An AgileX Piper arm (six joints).
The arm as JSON. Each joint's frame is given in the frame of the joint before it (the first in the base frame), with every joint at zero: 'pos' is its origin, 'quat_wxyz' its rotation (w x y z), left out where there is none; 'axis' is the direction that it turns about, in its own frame. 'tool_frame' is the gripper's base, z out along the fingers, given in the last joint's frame.
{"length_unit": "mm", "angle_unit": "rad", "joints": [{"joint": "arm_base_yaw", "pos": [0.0, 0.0, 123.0], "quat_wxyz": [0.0, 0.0, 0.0, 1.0], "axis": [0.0, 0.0, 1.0]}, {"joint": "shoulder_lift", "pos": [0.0, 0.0, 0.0], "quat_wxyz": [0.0, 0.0, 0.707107, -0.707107], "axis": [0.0, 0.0, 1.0]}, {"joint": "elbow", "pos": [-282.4, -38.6, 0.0], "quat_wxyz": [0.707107, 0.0, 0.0, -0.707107], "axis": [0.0, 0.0, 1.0]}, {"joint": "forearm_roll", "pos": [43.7, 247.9, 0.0], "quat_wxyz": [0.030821, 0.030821, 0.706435, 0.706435], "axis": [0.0, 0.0, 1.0]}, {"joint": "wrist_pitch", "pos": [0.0, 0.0, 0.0], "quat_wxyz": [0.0, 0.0, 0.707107, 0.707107], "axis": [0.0, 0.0, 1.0]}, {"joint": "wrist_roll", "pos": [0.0, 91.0, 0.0], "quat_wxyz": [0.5, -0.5, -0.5, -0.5], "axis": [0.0, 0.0, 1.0]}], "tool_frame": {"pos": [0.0, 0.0, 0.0], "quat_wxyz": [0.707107, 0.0, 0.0, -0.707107]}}
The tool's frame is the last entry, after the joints.
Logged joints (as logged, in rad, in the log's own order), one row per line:
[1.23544, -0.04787, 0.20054, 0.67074, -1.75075, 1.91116]
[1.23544, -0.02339, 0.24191, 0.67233, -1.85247, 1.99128]
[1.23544, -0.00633, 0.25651, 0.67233, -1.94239, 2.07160]
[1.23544, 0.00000, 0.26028, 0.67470, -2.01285, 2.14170]
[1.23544, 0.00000, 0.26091, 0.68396, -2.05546, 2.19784]
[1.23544, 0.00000, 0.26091, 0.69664, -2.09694, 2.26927]
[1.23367, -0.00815, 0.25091, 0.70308, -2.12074, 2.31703]
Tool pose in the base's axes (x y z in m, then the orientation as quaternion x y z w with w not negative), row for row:
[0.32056, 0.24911, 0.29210, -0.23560, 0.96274, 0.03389, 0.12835]
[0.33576, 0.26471, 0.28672, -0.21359, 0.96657, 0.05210, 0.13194]
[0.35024, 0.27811, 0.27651, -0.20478, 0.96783, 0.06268, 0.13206]
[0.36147, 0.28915, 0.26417, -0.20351, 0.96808, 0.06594, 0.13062]
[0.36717, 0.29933, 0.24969, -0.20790, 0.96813, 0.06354, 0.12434]
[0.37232, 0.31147, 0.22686, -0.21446, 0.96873, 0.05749, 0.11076]
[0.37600, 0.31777, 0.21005, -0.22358, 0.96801, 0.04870, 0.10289]
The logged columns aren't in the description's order. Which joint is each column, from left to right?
Columns, left to right: wrist_pitch, forearm_roll, wrist_roll, arm_base_yaw, elbow, shoulder_lift.
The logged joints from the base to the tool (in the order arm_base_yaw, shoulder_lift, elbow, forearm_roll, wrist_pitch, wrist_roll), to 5 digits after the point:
[0.67074, 1.91116, -1.75075, -0.04787, 1.23544, 0.20054]
[0.67233, 1.99128, -1.85247, -0.02339, 1.23544, 0.24191]
[0.67233, 2.07160, -1.94239, -0.00633, 1.23544, 0.25651]
[0.67470, 2.14170, -2.01285, 0.00000, 1.23544, 0.26028]
[0.68396, 2.19784, -2.05546, 0.00000, 1.23544, 0.26091]
[0.69664, 2.26927, -2.09694, 0.00000, 1.23544, 0.26091]
[0.70308, 2.31703, -2.12074, -0.00815, 1.23367, 0.25091]

